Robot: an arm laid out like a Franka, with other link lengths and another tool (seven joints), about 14 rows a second.
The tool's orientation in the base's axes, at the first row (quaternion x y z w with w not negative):
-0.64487 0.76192 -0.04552 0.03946
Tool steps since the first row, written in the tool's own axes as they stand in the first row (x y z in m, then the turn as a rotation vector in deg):
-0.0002 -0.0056 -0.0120 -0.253 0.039 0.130
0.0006 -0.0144 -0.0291 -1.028 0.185 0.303
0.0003 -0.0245 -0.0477 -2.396 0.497 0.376
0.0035 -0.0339 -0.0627 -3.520 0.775 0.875
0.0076 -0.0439 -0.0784 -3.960 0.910 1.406
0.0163 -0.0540 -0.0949 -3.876 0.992 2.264
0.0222 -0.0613 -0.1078 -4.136 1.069 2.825
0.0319 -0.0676 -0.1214 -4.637 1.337 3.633
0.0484 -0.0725 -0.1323 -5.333 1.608 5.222
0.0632 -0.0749 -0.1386 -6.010 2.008 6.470
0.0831 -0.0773 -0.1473 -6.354 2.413 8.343
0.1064 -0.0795 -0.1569 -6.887 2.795 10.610
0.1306 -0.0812 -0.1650 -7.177 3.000 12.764
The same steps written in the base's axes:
0.0041 -0.0005 0.0126 0.019 0.254 -0.133
0.0105 -0.0024 0.0306 0.025 1.039 -0.322
0.0183 -0.0034 0.0503 -0.046 2.438 -0.430
0.0252 -0.0079 0.0663 -0.073 3.583 -0.957
0.0324 -0.0133 0.0831 -0.070 4.029 -1.500
0.0389 -0.0232 0.1007 -0.062 3.944 -2.361
0.0435 -0.0300 0.1144 -0.028 4.202 -2.927
0.0465 -0.0403 0.1286 -0.111 4.726 -3.761
0.0473 -0.0572 0.1400 -0.073 5.427 -5.370
0.0464 -0.0721 0.1465 -0.204 6.138 -6.656
0.0445 -0.0919 0.1554 -0.322 6.509 -8.564
0.0416 -0.1151 0.1652 -0.338 7.055 -10.859
0.0383 -0.1391 0.1734 -0.235 7.335 -13.022

